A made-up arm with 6 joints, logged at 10 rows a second.
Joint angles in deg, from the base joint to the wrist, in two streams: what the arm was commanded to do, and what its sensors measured. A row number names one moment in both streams.
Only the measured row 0 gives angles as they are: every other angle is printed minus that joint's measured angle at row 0.
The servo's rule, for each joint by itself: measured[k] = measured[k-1] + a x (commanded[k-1-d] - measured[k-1]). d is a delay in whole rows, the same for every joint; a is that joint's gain. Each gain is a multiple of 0.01, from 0.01 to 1. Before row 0 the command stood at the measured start. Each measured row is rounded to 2 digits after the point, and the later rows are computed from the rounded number. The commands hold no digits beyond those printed.
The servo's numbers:
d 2
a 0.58 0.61 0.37 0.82 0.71 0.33
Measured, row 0:
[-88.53 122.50 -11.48 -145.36 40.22 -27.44]
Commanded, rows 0 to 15:
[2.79 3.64 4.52 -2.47 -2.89 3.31]
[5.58 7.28 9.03 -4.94 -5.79 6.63]
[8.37 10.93 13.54 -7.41 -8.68 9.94]
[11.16 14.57 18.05 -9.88 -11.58 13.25]
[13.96 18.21 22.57 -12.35 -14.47 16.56]
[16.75 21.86 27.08 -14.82 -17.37 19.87]
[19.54 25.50 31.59 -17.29 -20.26 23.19]
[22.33 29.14 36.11 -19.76 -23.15 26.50]
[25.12 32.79 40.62 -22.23 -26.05 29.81]
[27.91 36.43 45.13 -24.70 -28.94 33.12]
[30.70 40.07 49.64 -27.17 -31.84 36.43]
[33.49 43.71 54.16 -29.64 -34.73 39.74]
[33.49 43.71 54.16 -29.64 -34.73 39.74]
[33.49 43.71 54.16 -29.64 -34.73 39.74]
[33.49 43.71 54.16 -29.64 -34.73 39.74]
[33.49 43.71 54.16 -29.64 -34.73 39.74]
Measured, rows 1 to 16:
[0.00 0.00 0.00 0.00 0.00 0.00]
[0.00 0.00 0.00 0.00 0.00 0.00]
[1.62 2.22 1.67 -2.03 -2.05 1.09]
[3.92 5.31 4.39 -4.42 -4.71 2.92]
[6.50 8.74 7.78 -6.87 -7.53 5.24]
[9.20 12.30 11.58 -9.34 -10.41 7.88]
[11.96 15.91 15.65 -11.81 -13.29 10.74]
[14.74 19.54 19.88 -14.28 -16.19 13.75]
[17.52 23.18 24.21 -16.75 -19.08 16.87]
[20.31 26.82 28.61 -19.22 -21.97 20.05]
[23.10 30.46 33.05 -21.69 -24.87 23.27]
[25.89 34.10 37.52 -24.16 -27.76 26.52]
[28.68 37.74 42.00 -26.63 -30.66 29.79]
[31.47 41.38 46.50 -29.10 -33.55 33.07]
[32.64 42.80 49.33 -29.54 -34.39 35.27]
[33.13 43.36 51.12 -29.62 -34.63 36.75]

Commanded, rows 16 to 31:
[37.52 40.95 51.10 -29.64 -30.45 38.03]
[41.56 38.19 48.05 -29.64 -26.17 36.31]
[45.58 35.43 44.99 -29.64 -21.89 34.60]
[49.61 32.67 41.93 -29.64 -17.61 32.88]
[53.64 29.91 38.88 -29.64 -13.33 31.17]
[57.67 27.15 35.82 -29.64 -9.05 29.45]
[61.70 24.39 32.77 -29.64 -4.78 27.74]
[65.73 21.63 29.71 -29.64 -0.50 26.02]
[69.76 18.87 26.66 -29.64 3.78 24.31]
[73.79 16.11 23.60 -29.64 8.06 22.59]
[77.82 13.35 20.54 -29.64 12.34 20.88]
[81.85 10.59 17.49 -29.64 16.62 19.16]
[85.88 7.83 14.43 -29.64 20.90 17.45]
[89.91 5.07 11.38 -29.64 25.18 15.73]
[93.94 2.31 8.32 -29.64 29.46 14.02]
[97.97 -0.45 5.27 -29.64 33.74 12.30]
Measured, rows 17 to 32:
[33.34 43.57 52.24 -29.64 -34.70 37.74]
[33.43 43.66 52.95 -29.64 -34.72 38.40]
[35.80 42.01 52.27 -29.64 -31.69 38.28]
[39.14 39.68 50.71 -29.64 -27.77 37.63]
[42.88 37.09 48.59 -29.64 -23.60 36.63]
[46.78 34.39 46.13 -29.64 -19.35 35.39]
[50.76 31.66 43.45 -29.64 -15.08 34.00]
[54.77 28.91 40.63 -29.64 -10.80 32.50]
[58.79 26.15 37.72 -29.64 -6.53 30.93]
[62.82 23.39 34.76 -29.64 -2.25 29.31]
[66.85 20.63 31.76 -29.64 2.03 27.66]
[70.88 17.87 28.74 -29.64 6.31 25.99]
[74.91 15.11 25.71 -29.64 10.59 24.30]
[78.94 12.35 22.67 -29.64 14.87 22.60]
[82.97 9.59 19.62 -29.64 19.15 20.90]
[87.00 6.83 16.57 -29.64 23.43 19.19]

